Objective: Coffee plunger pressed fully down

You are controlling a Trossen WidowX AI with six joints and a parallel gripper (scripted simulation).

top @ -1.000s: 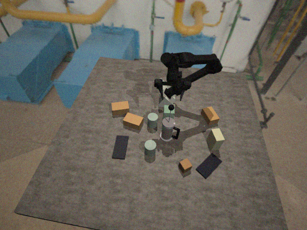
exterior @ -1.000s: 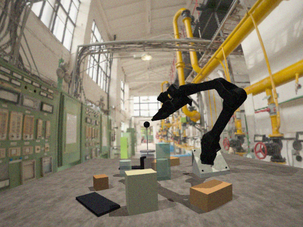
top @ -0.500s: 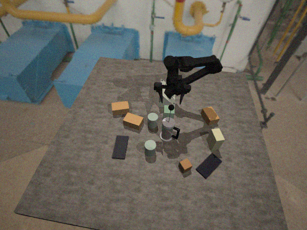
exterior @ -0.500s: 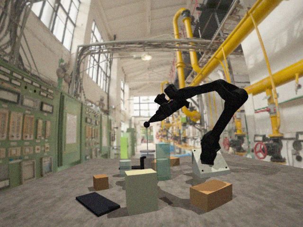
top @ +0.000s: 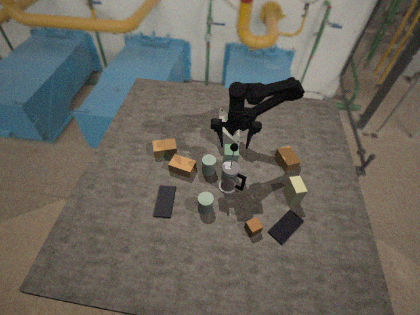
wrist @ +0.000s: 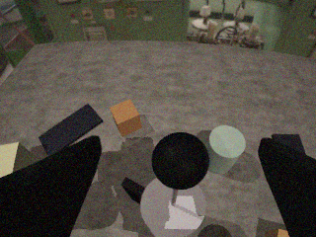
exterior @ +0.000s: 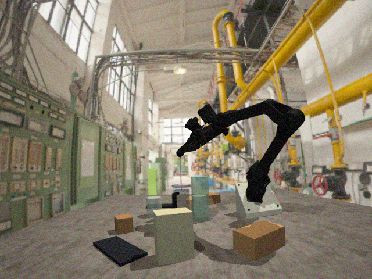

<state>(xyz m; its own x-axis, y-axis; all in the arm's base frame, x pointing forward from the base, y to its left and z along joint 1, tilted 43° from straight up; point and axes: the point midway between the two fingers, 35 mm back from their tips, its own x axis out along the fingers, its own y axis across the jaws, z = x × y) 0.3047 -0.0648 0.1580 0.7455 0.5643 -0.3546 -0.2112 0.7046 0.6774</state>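
Now: the coffee press 10 mm to the left of my gripper tip and 140 mm below it. From my gripper tip the other things lie so: cream block: 30 mm behind, 280 mm to the left, 220 mm below; green block: 80 mm behind, 20 mm to the right, 180 mm below.
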